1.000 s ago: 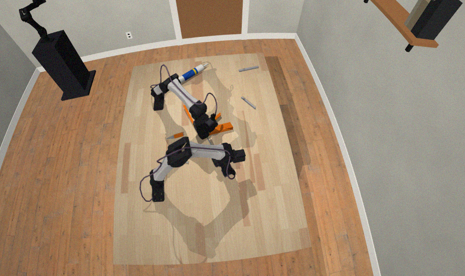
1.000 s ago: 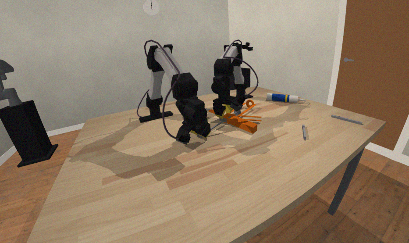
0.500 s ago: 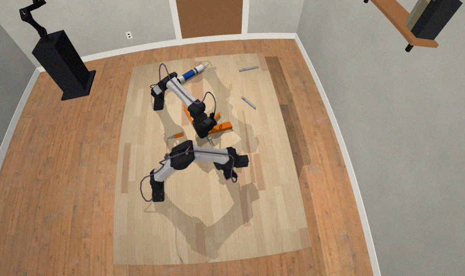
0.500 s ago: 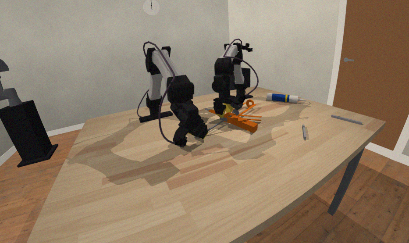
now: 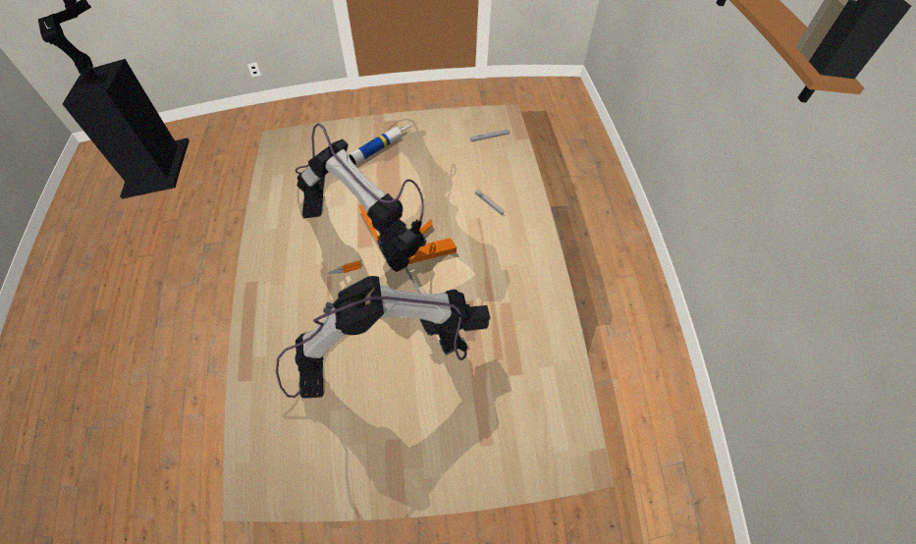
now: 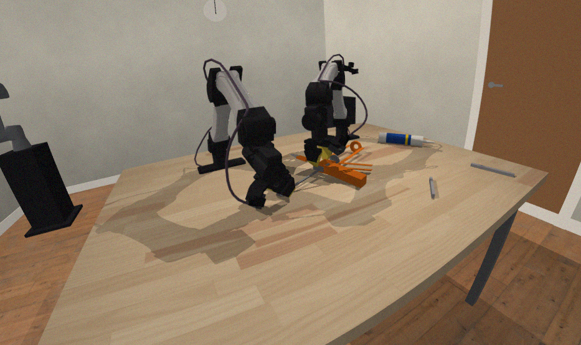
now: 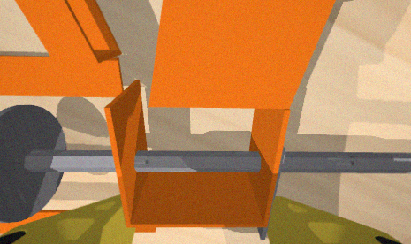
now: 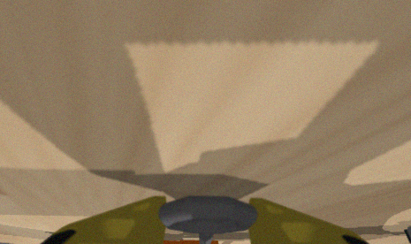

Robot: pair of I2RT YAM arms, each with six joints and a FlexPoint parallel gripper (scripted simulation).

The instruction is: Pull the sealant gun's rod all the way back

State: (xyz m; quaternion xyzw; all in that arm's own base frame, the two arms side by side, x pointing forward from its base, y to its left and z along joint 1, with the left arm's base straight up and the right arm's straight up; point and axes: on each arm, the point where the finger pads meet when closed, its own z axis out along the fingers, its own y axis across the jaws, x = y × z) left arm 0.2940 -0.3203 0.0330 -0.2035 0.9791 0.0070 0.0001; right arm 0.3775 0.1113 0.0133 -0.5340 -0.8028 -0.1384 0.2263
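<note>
Right now my left hand is 40 mm short of the orange sealant gun, 30 mm to the right of it and 10 mm above it. Round my left hand: orange-handled pointed tool 180 mm behind, 30 mm below; then grey rod 50 mm ahead, 70 mm to the right, 20 mm below; then grey thumb plate 20 mm ahead, 20 mm to the right, 10 mm below.
</note>
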